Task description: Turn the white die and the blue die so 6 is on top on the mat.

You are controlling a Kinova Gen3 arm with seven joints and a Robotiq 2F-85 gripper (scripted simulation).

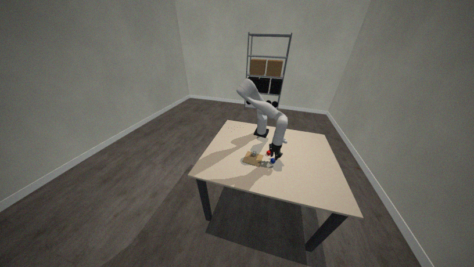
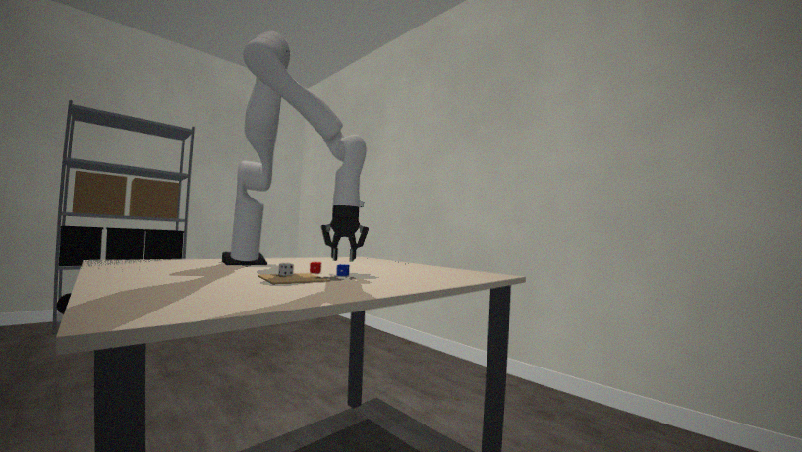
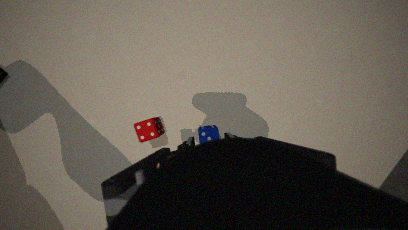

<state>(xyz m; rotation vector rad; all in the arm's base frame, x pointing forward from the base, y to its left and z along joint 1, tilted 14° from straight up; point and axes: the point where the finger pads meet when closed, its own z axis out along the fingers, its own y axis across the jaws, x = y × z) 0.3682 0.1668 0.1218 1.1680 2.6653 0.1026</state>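
Now: the blue die 40 mm below my hand. The rest, counted from my hand: tan mat: 20 mm ahead, 160 mm to the right, 60 mm below; then white die: 30 mm behind, 160 mm to the right, 40 mm below; then red die: 80 mm behind, 40 mm to the right, 40 mm below.
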